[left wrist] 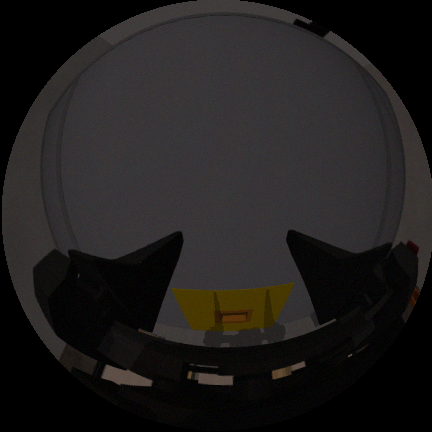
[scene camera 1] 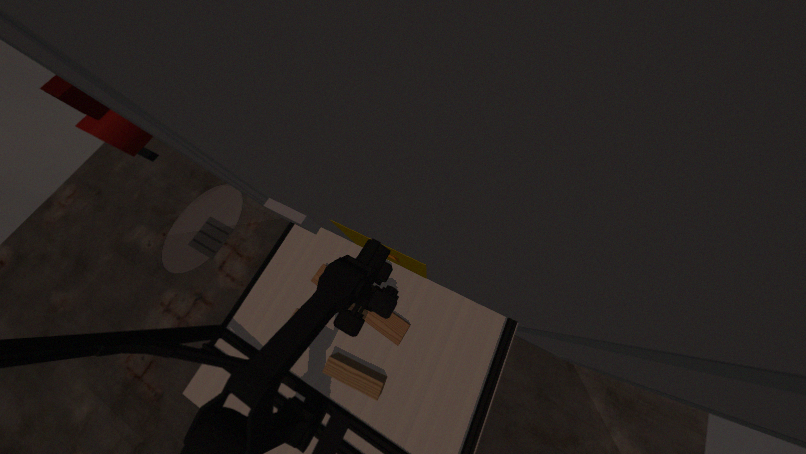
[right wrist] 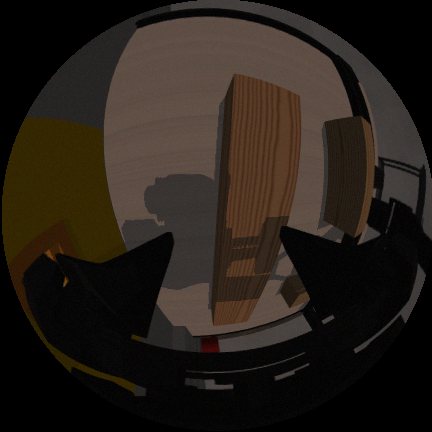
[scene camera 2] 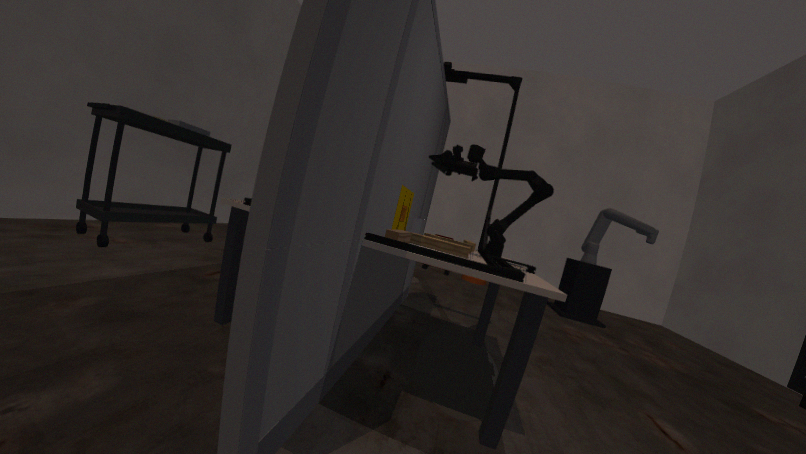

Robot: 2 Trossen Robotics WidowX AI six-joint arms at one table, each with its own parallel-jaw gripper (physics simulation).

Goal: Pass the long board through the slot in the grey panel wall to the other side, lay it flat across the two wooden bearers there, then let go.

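Frame: origin at the left arm's base, x right, y down, z ahead, level; metres.
Where they show: left gripper, between the fingertips: (left wrist: 235,236) (scene camera 2: 430,159); right gripper, between the fingertips: (right wrist: 227,234); left arm's base, origin of its link: (scene camera 2: 492,256); right arm's base, origin of its link: (scene camera 1: 312,412).
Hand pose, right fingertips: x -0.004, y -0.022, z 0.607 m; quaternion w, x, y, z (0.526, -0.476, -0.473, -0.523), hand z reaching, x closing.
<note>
Things, the pixels of their top centre, and the offset from my right fingertips.
- board, centre of its top: (right wrist: 250,257) (scene camera 1: 357,301) dx +0.029, dy +0.002, dz +0.022 m
- shorter wooden block, centre of its top: (right wrist: 370,179) (scene camera 1: 352,377) dx -0.054, dy -0.022, dz +0.179 m
- small block, centre of its top: (right wrist: 316,291) dx +0.159, dy -0.003, dz +0.178 m
A long wooden piece, apparently the board (scene camera 1: 389,327) (right wrist: 260,175), lies on the right arm's table. My right gripper (scene camera 1: 366,313) (right wrist: 227,234) is open and empty above it, fingers apart. The grey panel wall (scene camera 1: 451,140) (scene camera 2: 360,169) (left wrist: 225,125) carries a yellow plate (scene camera 1: 414,266) (scene camera 2: 406,197) (left wrist: 195,305) (right wrist: 50,165) around the slot's orange-brown frame (left wrist: 218,315). My left gripper (scene camera 2: 431,157) (left wrist: 235,236) is open and empty, raised before the wall. Light wooden pieces (scene camera 2: 442,242) lie on its table; I cannot tell the bearers apart there.
A shorter wooden block (scene camera 1: 355,377) (right wrist: 347,175) lies beside the long piece, and a small block (right wrist: 295,291) shows near the right finger. Dark rails edge both tables. A camera post (scene camera 2: 507,124) stands behind the left arm, and a cart (scene camera 2: 163,126) stands beyond the wall.
</note>
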